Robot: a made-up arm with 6 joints. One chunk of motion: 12 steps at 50 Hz.
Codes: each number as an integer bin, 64 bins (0 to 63) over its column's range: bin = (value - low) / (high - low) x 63, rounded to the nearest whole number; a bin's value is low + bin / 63 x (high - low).
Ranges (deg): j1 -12..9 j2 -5..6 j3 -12..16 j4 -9..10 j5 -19..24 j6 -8..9
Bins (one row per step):
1: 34 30 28 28 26 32
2: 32 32 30 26 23 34
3: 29 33 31 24 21 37
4: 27 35 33 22 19 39
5: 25 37 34 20 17 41
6: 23 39 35 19 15 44
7: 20 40 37 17 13 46
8: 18 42 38 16 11 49
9: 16 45 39 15 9 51
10: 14 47 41 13 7 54
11: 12 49 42 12 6 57
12: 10 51 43 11 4 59
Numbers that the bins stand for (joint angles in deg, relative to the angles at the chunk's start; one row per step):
1: -0.67 0.24 0.44 -0.56 -1.25 0.63
2: -1.33 0.59 1.33 -1.16 -3.30 1.17
3: -2.33 0.76 1.78 -1.76 -4.67 1.98
4: -3.00 1.11 2.67 -2.37 -6.03 2.52
5: -3.67 1.46 3.11 -2.97 -7.40 3.06
6: -4.33 1.81 3.56 -3.27 -8.76 3.87
7: -5.33 1.98 4.44 -3.87 -10.13 4.41
8: -6.00 2.33 4.89 -4.17 -11.49 5.22
9: -6.67 2.86 5.33 -4.48 -12.86 5.76
10: -7.33 3.21 6.22 -5.08 -14.22 6.57
11: -8.00 3.56 6.67 -5.38 -14.90 7.38
12: -8.67 3.90 7.11 -5.68 -16.27 7.92

